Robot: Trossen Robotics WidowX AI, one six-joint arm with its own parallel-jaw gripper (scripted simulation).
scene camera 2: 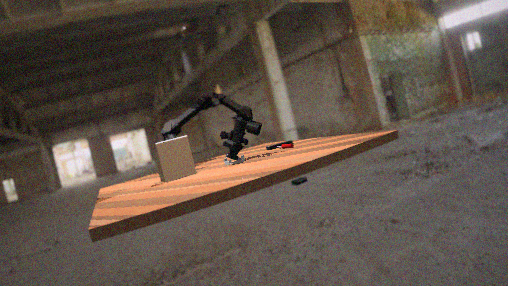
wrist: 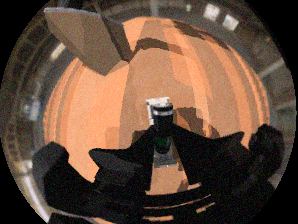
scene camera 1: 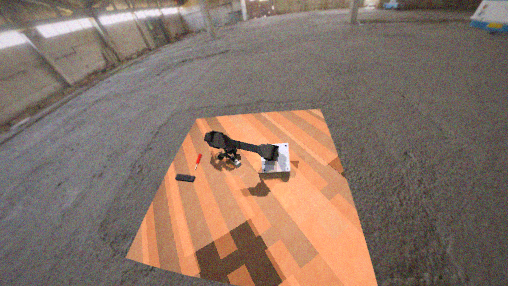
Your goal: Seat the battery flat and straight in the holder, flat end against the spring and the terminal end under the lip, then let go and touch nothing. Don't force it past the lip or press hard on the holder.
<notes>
The pictures show: my gripper and a battery.
</notes>
